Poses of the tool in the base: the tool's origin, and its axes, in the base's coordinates. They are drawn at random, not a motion.
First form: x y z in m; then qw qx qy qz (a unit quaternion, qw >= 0).
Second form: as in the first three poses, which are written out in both.
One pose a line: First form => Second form
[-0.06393 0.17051 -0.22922 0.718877 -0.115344 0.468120 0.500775] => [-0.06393 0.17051 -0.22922 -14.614 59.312 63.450]
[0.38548 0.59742 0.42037 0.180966 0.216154 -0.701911 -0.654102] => [0.38548 0.59742 0.42037 34.978 -113.583 -105.847]
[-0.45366 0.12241 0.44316 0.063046 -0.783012 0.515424 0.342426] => [-0.45366 0.12241 0.44316 -135.551 89.228 59.279]
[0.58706 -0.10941 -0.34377 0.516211 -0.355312 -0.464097 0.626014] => [0.58706 -0.10941 -0.34377 -48.888 -63.857 86.135]
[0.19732 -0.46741 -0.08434 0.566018 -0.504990 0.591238 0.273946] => [0.19732 -0.46741 -0.08434 -68.027 79.646 36.903]
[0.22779 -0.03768 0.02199 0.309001 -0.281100 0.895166 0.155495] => [0.22779 -0.03768 0.02199 -42.562 135.539 23.544]
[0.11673 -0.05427 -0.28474 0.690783 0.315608 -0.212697 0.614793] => [0.11673 -0.05427 -0.28474 40.426 -27.244 78.748]
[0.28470 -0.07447 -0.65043 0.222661 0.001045 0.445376 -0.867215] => [0.28470 -0.07447 -0.65043 0.165 70.477 -137.230]
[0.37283 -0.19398 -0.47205 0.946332 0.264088 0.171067 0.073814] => [0.37283 -0.19398 -0.47205 30.816 19.961 8.613]
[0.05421 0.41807 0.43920 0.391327 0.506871 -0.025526 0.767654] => [0.05421 0.41807 0.43920 73.766 -3.715 111.718]
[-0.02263 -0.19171 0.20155 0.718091 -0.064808 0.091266 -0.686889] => [-0.02263 -0.19171 0.20155 -8.214 11.567 -87.057]
